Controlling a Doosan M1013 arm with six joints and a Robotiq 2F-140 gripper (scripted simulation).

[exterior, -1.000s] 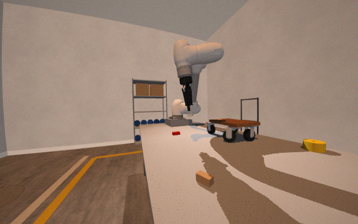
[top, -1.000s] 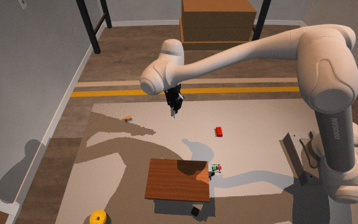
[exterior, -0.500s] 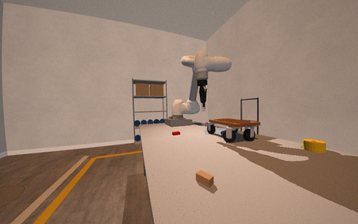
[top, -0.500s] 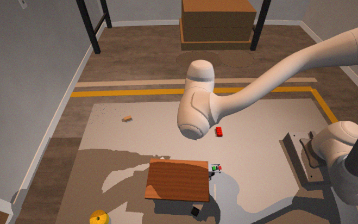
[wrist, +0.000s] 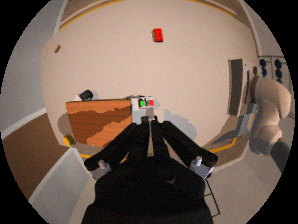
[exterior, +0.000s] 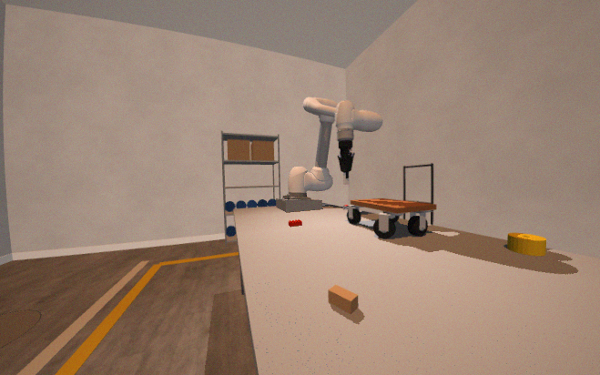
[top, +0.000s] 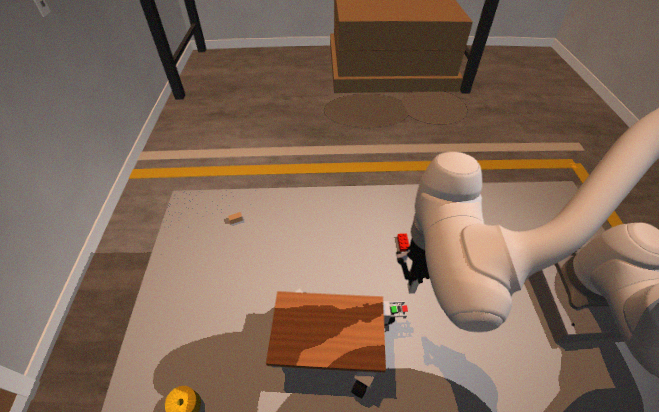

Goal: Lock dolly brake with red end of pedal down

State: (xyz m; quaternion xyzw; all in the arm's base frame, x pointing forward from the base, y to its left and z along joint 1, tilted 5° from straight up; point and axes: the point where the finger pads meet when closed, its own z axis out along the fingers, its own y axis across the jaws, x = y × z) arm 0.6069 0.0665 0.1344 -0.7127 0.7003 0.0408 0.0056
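Right now my hand is 1 cm short of the brake pedal and 16 cm above it. Round my hand: small tan block (56 cm ahead, 39 cm to the right, 22 cm below); red brick (5 cm behind, 28 cm to the right, 22 cm below); yellow spool (60 cm ahead, 24 cm to the left, 21 cm below).
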